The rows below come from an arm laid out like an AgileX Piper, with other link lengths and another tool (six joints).
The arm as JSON. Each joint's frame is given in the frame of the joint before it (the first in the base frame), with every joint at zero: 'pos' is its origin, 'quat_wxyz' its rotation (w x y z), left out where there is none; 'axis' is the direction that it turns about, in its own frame. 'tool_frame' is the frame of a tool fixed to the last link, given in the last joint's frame.
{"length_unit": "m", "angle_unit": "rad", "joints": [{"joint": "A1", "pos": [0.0, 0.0, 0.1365], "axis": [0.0, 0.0, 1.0]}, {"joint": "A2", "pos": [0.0, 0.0, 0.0], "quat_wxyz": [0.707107, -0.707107, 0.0, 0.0], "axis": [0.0, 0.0, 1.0]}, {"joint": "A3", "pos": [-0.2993, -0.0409, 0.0], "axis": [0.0, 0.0, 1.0]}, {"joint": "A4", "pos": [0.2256, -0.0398, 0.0], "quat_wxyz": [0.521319, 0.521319, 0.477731, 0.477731], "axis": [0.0, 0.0, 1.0]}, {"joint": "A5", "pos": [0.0, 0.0, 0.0], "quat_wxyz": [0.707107, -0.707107, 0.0, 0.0], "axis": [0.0, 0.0, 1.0]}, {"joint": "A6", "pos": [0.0, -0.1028, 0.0], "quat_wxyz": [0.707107, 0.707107, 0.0, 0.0], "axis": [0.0, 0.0, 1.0]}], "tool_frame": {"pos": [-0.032, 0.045, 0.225], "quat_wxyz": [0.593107, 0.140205, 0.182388, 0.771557]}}
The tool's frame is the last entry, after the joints.
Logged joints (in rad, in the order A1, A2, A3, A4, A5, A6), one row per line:
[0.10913, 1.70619, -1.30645, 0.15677, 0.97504, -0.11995]
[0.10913, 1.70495, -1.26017, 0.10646, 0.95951, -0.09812]
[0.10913, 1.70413, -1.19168, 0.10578, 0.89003, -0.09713]
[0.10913, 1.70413, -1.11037, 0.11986, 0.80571, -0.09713]
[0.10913, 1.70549, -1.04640, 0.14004, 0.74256, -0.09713]
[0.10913, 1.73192, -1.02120, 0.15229, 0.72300, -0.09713]
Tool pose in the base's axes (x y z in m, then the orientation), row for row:
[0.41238, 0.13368, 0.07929, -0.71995, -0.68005, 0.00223, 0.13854]
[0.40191, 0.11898, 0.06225, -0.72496, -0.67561, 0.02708, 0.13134]
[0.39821, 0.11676, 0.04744, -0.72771, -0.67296, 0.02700, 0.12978]
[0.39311, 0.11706, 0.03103, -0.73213, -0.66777, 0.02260, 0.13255]
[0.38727, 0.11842, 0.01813, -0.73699, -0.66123, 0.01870, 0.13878]
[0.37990, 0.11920, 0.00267, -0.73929, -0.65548, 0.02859, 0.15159]
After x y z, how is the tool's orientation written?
As a quaternion, x y z w.
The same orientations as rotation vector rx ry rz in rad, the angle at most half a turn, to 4 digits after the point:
[-2.0817, -1.9664, 0.0064]
[-2.1048, -1.9615, 0.0786]
[-2.1146, -1.9555, 0.0785]
[-2.1241, -1.9374, 0.0656]
[-2.1307, -1.9117, 0.0541]
[-2.1221, -1.8815, 0.0821]

